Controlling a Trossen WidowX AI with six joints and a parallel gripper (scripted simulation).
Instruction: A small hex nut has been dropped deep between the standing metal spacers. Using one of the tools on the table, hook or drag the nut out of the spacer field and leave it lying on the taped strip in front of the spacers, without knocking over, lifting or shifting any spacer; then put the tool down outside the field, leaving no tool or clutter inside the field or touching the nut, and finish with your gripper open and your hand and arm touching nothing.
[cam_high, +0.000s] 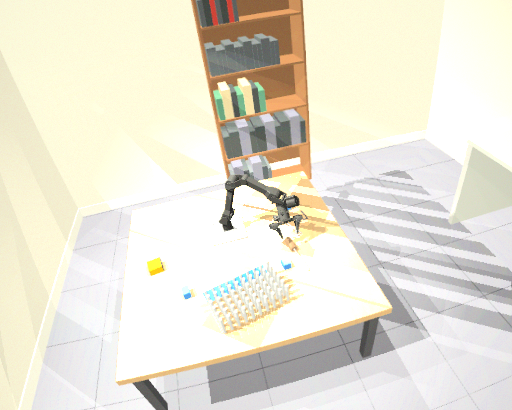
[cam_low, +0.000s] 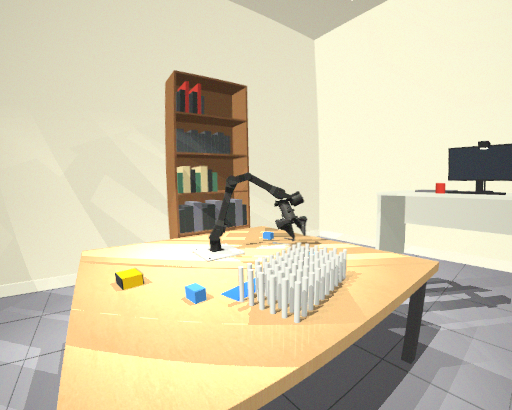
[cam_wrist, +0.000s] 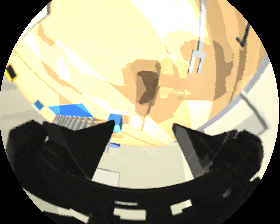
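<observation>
The brown stick-like tool lies 100 mm ahead of my gripper tip, 10 mm to the left of it and 70 mm below it. From my gripper tip the other things lie so: blue taped strip 130 mm ahead, 360 mm to the right, 80 mm below; thin grey tool 150 mm behind, 70 mm to the left, 80 mm below.
</observation>
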